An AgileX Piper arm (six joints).
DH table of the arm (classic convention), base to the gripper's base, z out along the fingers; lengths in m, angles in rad. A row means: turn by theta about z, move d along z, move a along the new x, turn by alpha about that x. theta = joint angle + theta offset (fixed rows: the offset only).
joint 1: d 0.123, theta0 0, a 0, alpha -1.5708
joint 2: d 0, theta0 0.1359, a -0.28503, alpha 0
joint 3: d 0, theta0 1.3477, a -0.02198, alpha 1.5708
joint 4: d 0.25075, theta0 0, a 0, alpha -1.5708
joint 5: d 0, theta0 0, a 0, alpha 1.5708
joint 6: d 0.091, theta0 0, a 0, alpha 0
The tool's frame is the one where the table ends.
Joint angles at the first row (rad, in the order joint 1, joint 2, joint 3, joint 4, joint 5, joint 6):
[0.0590 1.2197 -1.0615 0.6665 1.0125 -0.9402]
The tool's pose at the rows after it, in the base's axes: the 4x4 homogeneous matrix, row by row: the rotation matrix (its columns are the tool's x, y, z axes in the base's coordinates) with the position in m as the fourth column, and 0 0 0 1 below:
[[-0.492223, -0.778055, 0.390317, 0.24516], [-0.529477, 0.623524, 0.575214, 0.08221], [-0.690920, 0.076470, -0.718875, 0.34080], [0, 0, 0, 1]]
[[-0.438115, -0.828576, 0.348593, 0.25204], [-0.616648, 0.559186, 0.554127, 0.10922], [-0.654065, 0.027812, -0.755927, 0.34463], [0, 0, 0, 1]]
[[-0.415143, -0.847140, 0.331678, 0.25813], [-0.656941, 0.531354, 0.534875, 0.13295], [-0.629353, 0.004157, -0.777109, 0.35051], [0, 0, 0, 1]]
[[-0.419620, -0.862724, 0.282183, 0.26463], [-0.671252, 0.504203, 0.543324, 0.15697], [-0.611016, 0.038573, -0.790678, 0.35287], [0, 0, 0, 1]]
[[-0.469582, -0.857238, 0.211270, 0.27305], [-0.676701, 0.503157, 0.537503, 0.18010], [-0.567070, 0.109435, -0.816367, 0.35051], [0, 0, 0, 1]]
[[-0.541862, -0.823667, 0.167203, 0.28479], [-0.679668, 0.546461, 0.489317, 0.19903], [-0.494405, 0.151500, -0.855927, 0.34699], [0, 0, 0, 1]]
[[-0.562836, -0.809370, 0.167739, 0.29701], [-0.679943, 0.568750, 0.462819, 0.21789], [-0.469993, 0.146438, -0.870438, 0.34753], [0, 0, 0, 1]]
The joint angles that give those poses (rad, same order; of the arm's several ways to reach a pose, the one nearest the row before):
[0.1415 1.2943 -1.1236 0.6495 1.0171 -0.9389]
[0.2608 1.3520 -1.2027 0.5512 1.0173 -0.8822]
[0.3541 1.4057 -1.2840 0.4709 1.0203 -0.7978]
[0.4229 1.4731 -1.3661 0.4525 1.0519 -0.7321]
[0.4770 1.5570 -1.4575 0.4387 1.1102 -0.6356]
[0.5204 1.6473 -1.5651 0.3787 1.1766 -0.4993]
[0.5578 1.7277 -1.6759 0.3313 1.2066 -0.4191]

